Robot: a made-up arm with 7 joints. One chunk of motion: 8 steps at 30 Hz.
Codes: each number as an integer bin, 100 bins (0 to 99) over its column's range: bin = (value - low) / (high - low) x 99, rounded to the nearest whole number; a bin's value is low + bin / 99 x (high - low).
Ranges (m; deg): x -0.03..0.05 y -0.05..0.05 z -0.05..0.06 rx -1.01..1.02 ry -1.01..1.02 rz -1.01..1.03
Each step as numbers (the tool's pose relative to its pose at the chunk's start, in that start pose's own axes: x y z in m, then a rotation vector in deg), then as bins.
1 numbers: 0.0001 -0.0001 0.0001 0.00 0.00 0.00
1 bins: 37 49 45 49 49 49
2 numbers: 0.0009 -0.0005 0.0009 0.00 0.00 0.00
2 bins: 38 49 46 49 49 49
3 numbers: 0.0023 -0.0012 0.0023 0.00 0.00 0.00
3 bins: 40 48 47 49 49 49
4 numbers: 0.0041 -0.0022 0.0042 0.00 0.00 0.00
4 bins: 42 47 49 49 49 49
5 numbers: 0.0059 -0.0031 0.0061 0.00 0.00 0.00
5 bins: 44 46 50 49 49 49
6 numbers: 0.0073 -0.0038 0.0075 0.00 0.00 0.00
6 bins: 46 46 52 49 49 49
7 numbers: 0.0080 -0.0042 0.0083 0.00 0.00 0.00
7 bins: 47 45 52 49 49 49
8 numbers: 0.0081 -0.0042 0.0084 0.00 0.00 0.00
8 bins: 47 45 53 49 49 49
